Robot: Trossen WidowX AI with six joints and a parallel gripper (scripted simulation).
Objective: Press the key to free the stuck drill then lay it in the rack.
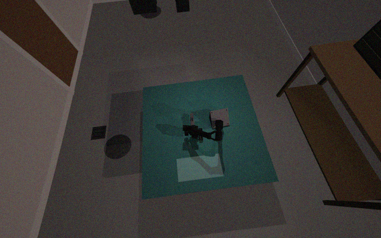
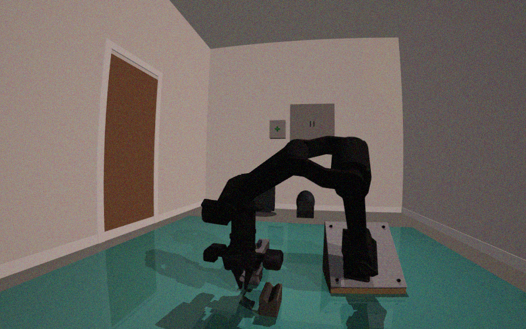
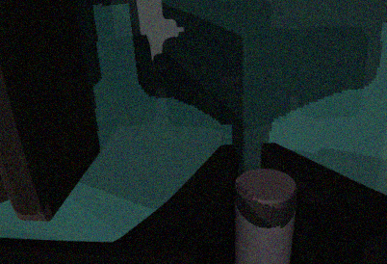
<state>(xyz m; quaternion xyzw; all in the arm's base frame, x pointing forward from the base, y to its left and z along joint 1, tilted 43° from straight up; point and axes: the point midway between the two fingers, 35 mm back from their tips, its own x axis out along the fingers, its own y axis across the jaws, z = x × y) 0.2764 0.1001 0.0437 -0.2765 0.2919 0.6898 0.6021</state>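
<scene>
Now: the drill 5 cm to the right of my gripper tip and 3 cm above it. Also, from my gripper tip: brown rack 8 cm behind, 3 cm to the left; then grey block 14 cm to the right, 2 cm above.
</scene>
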